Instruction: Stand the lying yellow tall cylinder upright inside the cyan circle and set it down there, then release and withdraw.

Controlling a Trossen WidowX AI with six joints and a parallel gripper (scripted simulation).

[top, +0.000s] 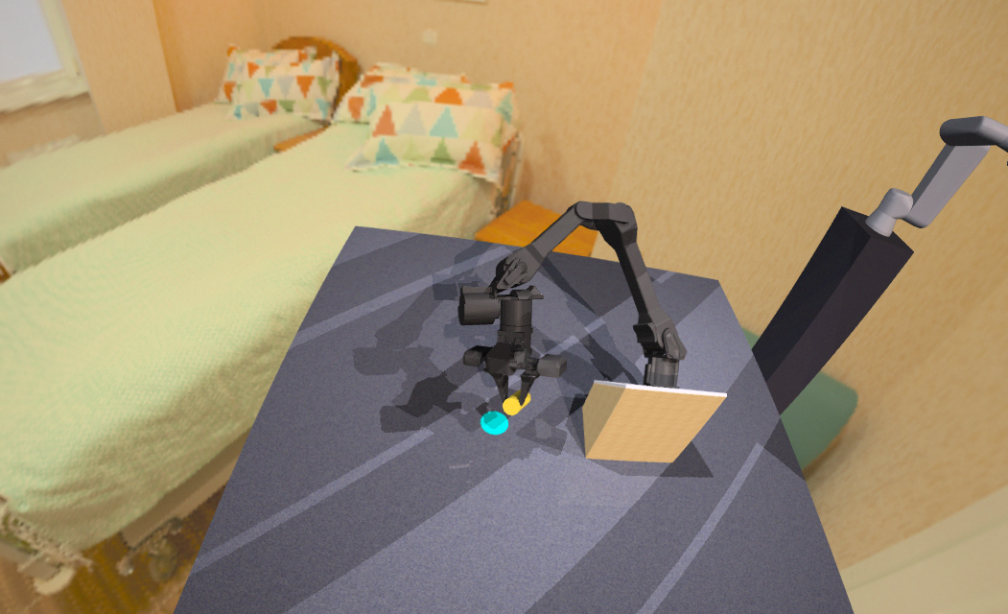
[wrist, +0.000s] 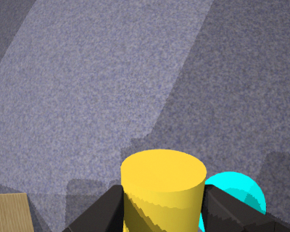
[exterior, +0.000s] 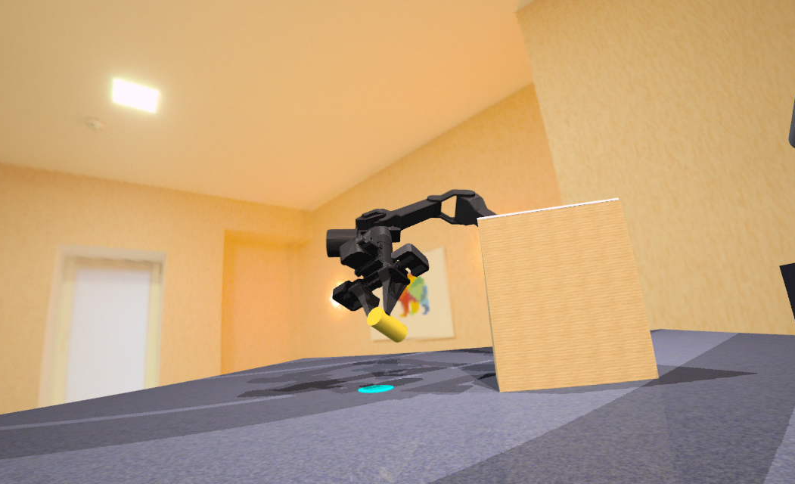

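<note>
My gripper tip is 120 mm above the cyan circle, 30 mm to the left of it and 30 mm short of it. From my gripper tip the other things lie so: yellow cylinder (20 mm to the right, 10 mm below, 10 mm behind).
</note>
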